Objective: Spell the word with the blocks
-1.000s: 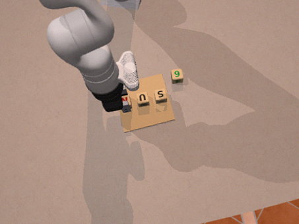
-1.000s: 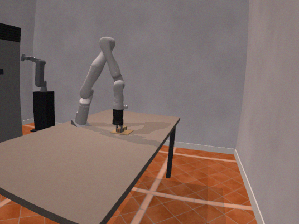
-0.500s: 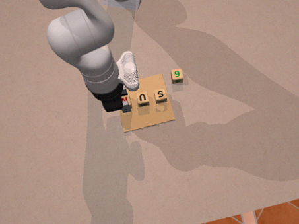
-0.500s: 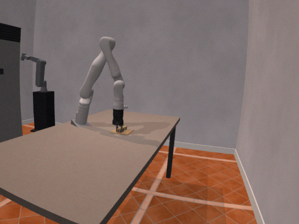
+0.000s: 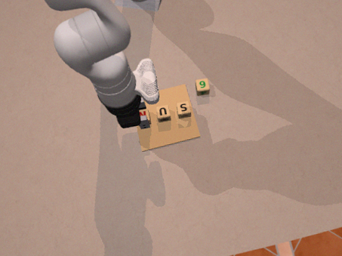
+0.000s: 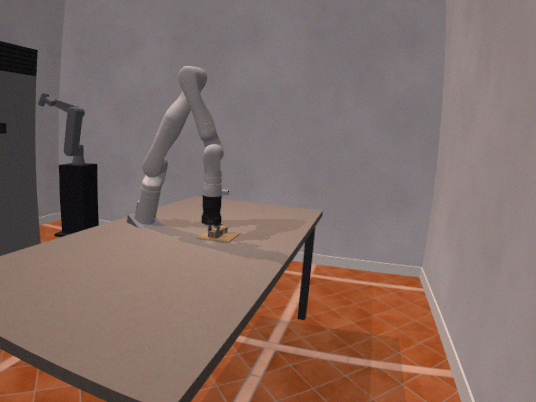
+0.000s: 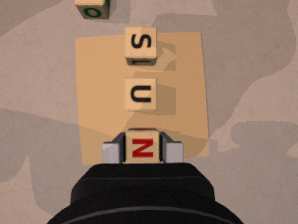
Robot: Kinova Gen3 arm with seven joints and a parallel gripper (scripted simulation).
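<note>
The N block lies right at my hand. The rest, counted from my hand: mat 50 mm to the left, 20 mm below, 10 mm ahead; U block 50 mm to the left, 10 mm below, 10 mm ahead; S block 90 mm to the left, 20 mm ahead, 10 mm below.
</note>
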